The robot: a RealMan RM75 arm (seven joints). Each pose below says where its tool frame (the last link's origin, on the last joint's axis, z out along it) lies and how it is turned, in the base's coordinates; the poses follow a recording.
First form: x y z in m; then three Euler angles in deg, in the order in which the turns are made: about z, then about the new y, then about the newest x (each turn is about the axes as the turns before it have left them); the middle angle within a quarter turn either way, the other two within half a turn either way.
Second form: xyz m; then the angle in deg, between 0 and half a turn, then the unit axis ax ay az. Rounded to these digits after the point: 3 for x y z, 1 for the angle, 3 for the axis.
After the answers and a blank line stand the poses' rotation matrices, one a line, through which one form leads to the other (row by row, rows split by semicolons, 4 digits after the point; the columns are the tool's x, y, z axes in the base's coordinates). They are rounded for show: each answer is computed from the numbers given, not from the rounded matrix.
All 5 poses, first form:
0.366 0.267 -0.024 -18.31 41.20 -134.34
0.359 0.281 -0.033 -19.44 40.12 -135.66
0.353 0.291 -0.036 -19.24 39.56 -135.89
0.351 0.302 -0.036 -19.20 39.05 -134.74
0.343 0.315 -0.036 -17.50 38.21 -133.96
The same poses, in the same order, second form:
0.366 0.267 -0.024 131.6 -0.910 0.298 0.288
0.359 0.281 -0.033 132.5 -0.913 0.300 0.277
0.353 0.291 -0.036 132.7 -0.915 0.296 0.273
0.351 0.302 -0.036 131.7 -0.916 0.298 0.267
0.343 0.315 -0.036 131.5 -0.922 0.284 0.265

0.7143 -0.6668 -0.2124; -0.2364 -0.5155 0.8236; -0.6587 -0.5381 -0.5259
0.7211 -0.6627 -0.2020; -0.2545 -0.5245 0.8125; -0.6444 -0.5345 -0.5469
0.7279 -0.6551 -0.2024; -0.2541 -0.5318 0.8078; -0.6369 -0.5366 -0.5536
0.7334 -0.6541 -0.1852; -0.2554 -0.5176 0.8166; -0.6300 -0.5516 -0.5466
0.7494 -0.6334 -0.1930; -0.2363 -0.5281 0.8156; -0.6185 -0.5656 -0.5454

